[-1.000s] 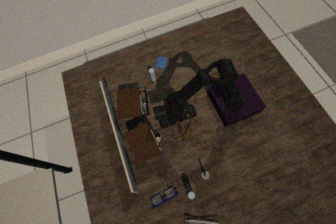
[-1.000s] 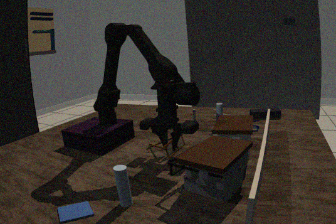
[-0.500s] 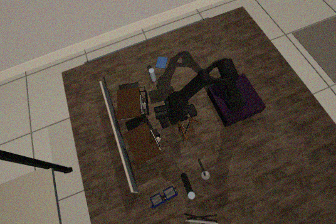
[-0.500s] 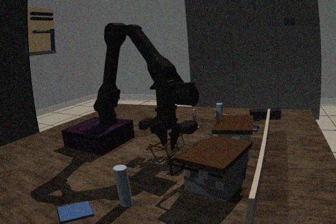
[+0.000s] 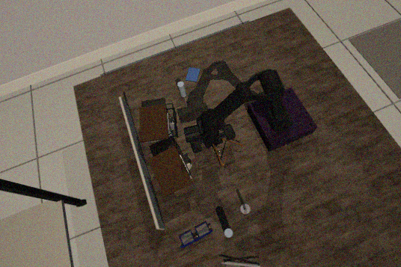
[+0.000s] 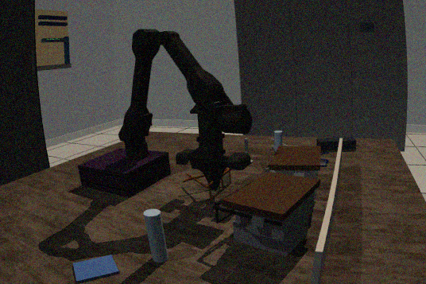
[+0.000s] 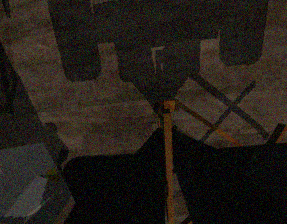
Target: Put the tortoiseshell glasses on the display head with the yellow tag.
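Now: gripper tip 2 cm short of the white-footed pin, 30 cm to the right of it and 1 cm below it. From my gripper tip the other things lie so: blue card (11 cm behind, 39 cm to the right, 2 cm below); then display head (19 cm ahead, 3 cm to the left, 4 cm above); then long rail (30 cm ahead, 9 cm to the right, 4 cm above).
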